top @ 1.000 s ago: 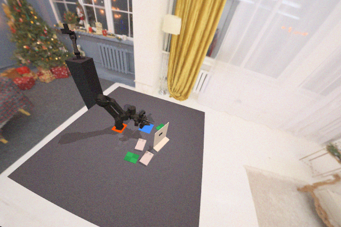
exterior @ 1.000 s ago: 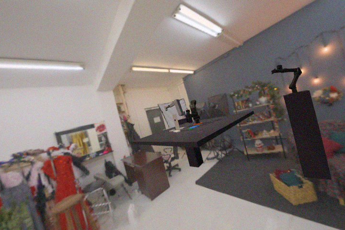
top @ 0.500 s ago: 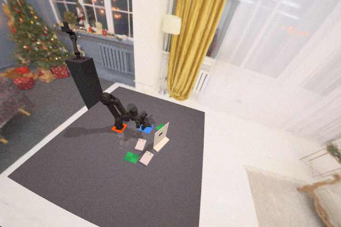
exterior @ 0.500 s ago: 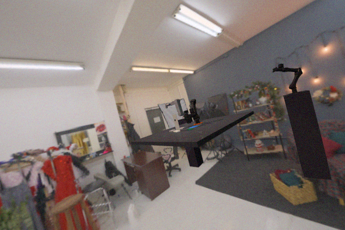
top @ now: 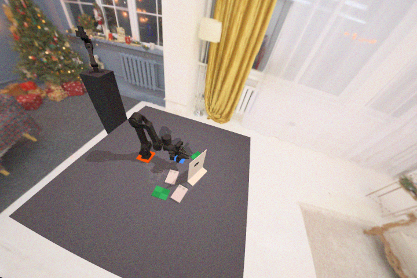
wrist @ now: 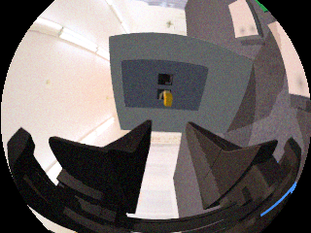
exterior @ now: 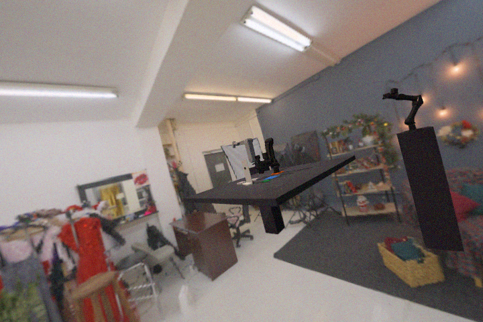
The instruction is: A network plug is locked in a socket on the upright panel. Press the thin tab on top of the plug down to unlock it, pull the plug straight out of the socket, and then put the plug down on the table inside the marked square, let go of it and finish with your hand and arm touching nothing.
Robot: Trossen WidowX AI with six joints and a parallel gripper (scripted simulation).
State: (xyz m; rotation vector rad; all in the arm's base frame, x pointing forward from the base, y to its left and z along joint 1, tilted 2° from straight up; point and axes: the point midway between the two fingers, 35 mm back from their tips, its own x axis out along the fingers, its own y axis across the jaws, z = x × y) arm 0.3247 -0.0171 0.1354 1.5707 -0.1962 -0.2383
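The upright panel is 70 mm ahead of my gripper tip, 50 mm to the right of it and 50 mm below it. The rest, counted from my gripper tip: marked square (150 mm below, 110 mm behind, 100 mm to the left).
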